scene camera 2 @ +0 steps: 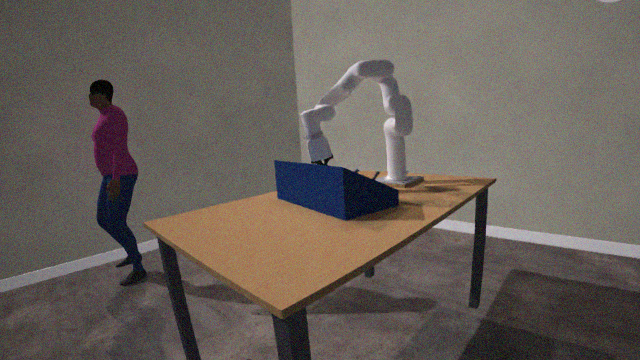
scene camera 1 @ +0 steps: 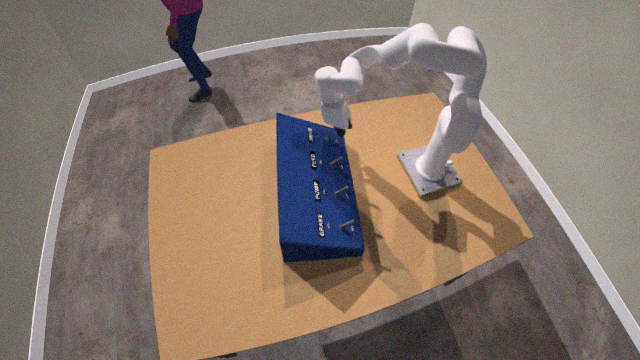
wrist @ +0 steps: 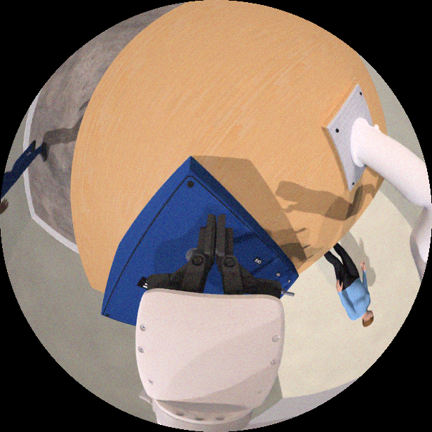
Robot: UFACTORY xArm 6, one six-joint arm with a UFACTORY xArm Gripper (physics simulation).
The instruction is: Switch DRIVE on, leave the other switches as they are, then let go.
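Frame: origin at the arm's base, x left, y up, z ahead, level; centimetres.
Seen in the pictures: gripper, fingertip midpoint: (scene camera 1: pixel 342 134); arm's base, origin of the base link: (scene camera 2: pixel 397 178) (scene camera 1: pixel 430 168).
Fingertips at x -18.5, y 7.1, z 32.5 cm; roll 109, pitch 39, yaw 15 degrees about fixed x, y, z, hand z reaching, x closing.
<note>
Offsets run from my fingertips to a thing's top centre. Level surfaces: height alone.
A blue sloped switch panel (scene camera 1: pixel 295 200) (scene camera 2: pixel 310 187) (wrist: pixel 150 240) stands on the table. Its DRIVE label {dz +12.3, dx +0.0, dy +3.3 cm} (scene camera 1: pixel 310 134) (wrist: pixel 143 282) is at the far end, partly covered by my gripper in the wrist view. The DRIVE lever {dz +5.4, dx +1.1, dy +4.8 cm} (scene camera 1: pixel 329 135) stands beside my fingers; its tilt is too blurred to tell. The FEED lever {dz +6.1, dx +13.1, dy +3.8 cm} (scene camera 1: pixel 337 161), PUMP lever {dz +8.0, dx +25.0, dy +3.8 cm} (scene camera 1: pixel 342 192) and BRAKE lever {dz +10.0, dx +36.8, dy +3.8 cm} (scene camera 1: pixel 347 225) follow in a row and look alike in tilt. My gripper (scene camera 1: pixel 341 132) (scene camera 2: pixel 322 161) (wrist: pixel 216 222) is shut and empty, low over the panel's far end, at the DRIVE switch's lower side.
The wooden table {dy -9.2 cm} (scene camera 1: pixel 210 200) (scene camera 2: pixel 250 245) (wrist: pixel 225 75) carries my base plate (scene camera 1: pixel 435 187) (wrist: pixel 345 142) to the right of the panel. A person in a pink top (scene camera 2: pixel 112 140) is on the floor beyond the table; a person in a blue top (wrist: pixel 354 300) shows in the wrist view.
</note>
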